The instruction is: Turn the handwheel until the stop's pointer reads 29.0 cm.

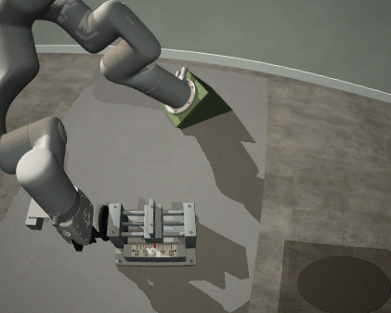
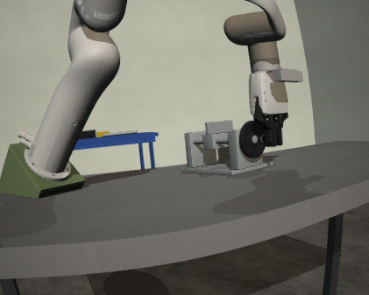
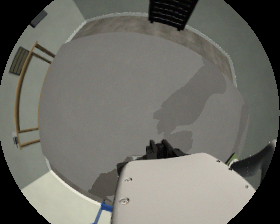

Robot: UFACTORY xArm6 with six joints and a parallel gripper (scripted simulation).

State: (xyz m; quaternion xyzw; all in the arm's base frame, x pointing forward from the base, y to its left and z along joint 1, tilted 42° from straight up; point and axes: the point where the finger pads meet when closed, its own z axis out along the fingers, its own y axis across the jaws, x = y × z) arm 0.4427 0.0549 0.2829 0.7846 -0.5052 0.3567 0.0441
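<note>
Right now the black handwheel is 20 mm to the left of my hand and 10 mm behind it. The rest, counted from my hand: movable stop: 150 mm to the left, 60 mm behind, 10 mm above.
</note>
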